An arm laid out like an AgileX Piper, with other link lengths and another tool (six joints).
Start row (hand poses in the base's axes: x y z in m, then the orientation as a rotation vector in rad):
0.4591 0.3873 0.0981 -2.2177 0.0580 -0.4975
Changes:
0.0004 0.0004 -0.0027 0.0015 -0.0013 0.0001
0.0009 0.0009 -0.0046 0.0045 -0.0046 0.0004
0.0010 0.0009 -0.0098 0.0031 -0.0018 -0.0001
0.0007 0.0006 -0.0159 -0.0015 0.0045 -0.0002
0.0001 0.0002 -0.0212 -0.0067 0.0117 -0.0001
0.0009 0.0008 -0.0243 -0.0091 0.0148 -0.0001
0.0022 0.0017 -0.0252 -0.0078 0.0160 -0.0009
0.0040 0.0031 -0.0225 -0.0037 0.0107 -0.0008
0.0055 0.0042 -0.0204 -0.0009 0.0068 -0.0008
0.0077 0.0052 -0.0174 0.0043 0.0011 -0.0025
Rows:
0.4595 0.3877 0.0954 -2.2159 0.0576 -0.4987
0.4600 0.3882 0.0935 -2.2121 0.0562 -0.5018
0.4601 0.3882 0.0883 -2.2142 0.0579 -0.4991
0.4598 0.3879 0.0822 -2.2203 0.0602 -0.4928
0.4592 0.3875 0.0769 -2.2273 0.0627 -0.4855
0.4600 0.3881 0.0738 -2.2304 0.0638 -0.4823
0.4613 0.3890 0.0729 -2.2295 0.0656 -0.4813
0.4631 0.3904 0.0756 -2.2241 0.0637 -0.4866
0.4646 0.3915 0.0777 -2.2204 0.0623 -0.4905
0.4668 0.3925 0.0807 -2.2140 0.0624 -0.4971

